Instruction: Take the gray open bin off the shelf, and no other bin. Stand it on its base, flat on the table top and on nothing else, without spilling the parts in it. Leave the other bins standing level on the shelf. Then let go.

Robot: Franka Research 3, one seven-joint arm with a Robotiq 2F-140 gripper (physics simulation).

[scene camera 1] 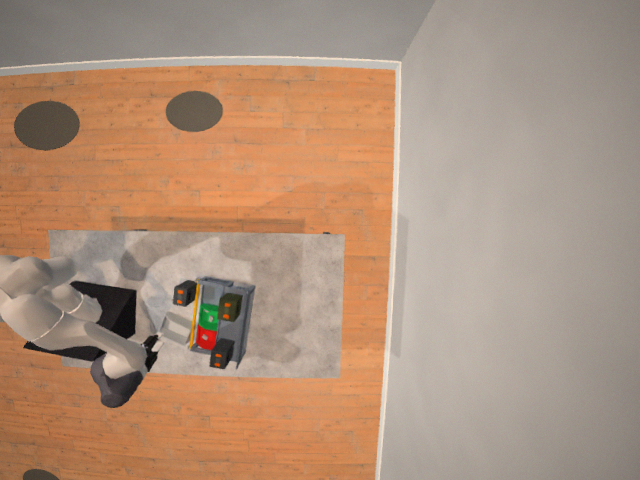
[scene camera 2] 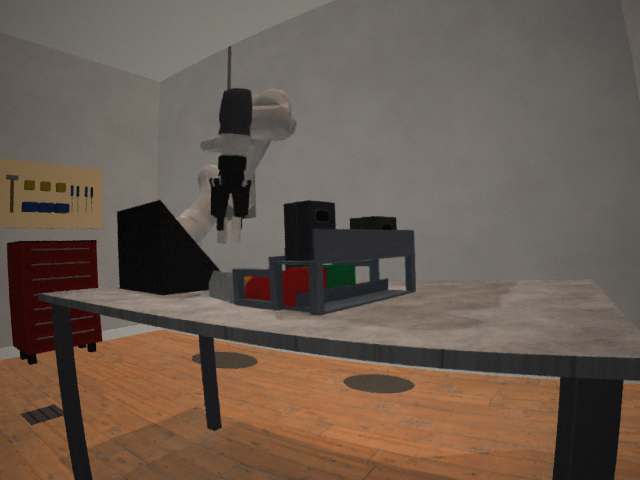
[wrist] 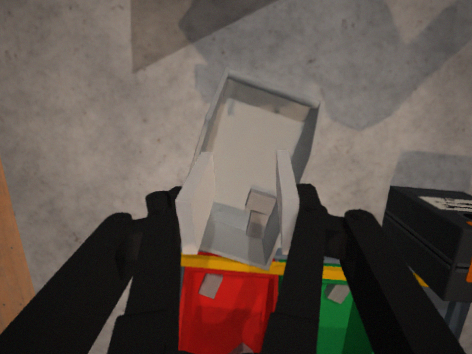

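Note:
The gray open bin stands on the table top, looking level, with one end close to the shelf's yellow front rail. Whether they touch I cannot tell. Small parts lie inside it near that end. My gripper is open and empty above the bin, clear of it in the second scene view. The red bin and green bin are in the shelf, parts inside.
A black box stands by the shelf front, beside the gray bin. A tall dark box is at one shelf end, and a dark green box is on the shelf. A black wedge-shaped block stands behind the bin.

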